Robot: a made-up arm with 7 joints.
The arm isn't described. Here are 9 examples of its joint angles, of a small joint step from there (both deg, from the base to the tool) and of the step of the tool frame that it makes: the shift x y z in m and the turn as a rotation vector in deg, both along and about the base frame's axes.
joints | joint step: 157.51 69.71 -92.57 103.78 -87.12 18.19 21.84 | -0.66 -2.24 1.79 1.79 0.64 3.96 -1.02
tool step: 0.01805 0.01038 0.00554 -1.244 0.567 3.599
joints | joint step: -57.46 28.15 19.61 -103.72 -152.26 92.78 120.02 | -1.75 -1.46 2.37 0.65 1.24 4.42 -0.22
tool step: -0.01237 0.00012 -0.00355 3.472 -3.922 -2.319
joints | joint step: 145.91 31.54 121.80 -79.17 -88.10 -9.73 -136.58 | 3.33 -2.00 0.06 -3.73 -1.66 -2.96 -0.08
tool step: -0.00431 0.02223 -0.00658 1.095 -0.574 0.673
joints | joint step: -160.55 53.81 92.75 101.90 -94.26 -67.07 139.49 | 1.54 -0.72 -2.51 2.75 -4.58 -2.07 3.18
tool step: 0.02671 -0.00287 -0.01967 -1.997 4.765 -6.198
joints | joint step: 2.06 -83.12 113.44 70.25 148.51 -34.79 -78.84 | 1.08 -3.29 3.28 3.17 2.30 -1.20 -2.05
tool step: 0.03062 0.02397 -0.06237 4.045 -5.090 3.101
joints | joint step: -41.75 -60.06 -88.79 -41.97 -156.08 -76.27 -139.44 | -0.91 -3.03 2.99 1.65 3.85 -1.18 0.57
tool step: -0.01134 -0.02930 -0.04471 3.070 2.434 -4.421
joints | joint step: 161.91 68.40 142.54 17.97 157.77 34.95 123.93 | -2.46 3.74 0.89 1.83 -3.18 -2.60 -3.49
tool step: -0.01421 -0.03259 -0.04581 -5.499 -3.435 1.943
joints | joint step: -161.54 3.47 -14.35 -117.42 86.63 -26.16 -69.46 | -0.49 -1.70 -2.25 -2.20 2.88 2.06 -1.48
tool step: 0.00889 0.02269 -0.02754 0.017 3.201 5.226
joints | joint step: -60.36 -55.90 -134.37 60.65 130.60 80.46 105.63 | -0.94 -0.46 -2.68 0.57 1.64 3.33 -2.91
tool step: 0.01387 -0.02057 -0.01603 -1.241 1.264 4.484
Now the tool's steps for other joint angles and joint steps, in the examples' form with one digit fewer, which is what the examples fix.
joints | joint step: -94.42 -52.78 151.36 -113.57 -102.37 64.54 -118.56 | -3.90 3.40 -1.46 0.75 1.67 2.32 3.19
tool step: 0.0037 0.0077 0.0090 -3.55 -3.91 1.29
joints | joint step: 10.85 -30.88 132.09 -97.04 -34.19 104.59 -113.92 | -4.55 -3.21 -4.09 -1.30 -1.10 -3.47 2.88
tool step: -0.0569 0.0194 -0.0201 -4.38 2.46 5.74
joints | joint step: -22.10 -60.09 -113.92 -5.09 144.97 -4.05 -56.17 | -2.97 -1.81 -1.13 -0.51 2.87 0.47 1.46
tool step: 0.0043 -0.0512 -0.0241 3.17 0.42 1.99
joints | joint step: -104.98 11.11 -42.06 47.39 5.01 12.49 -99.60 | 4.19 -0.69 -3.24 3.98 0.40 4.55 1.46
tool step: 0.0000 0.0034 -0.0278 -3.02 -7.23 -0.91
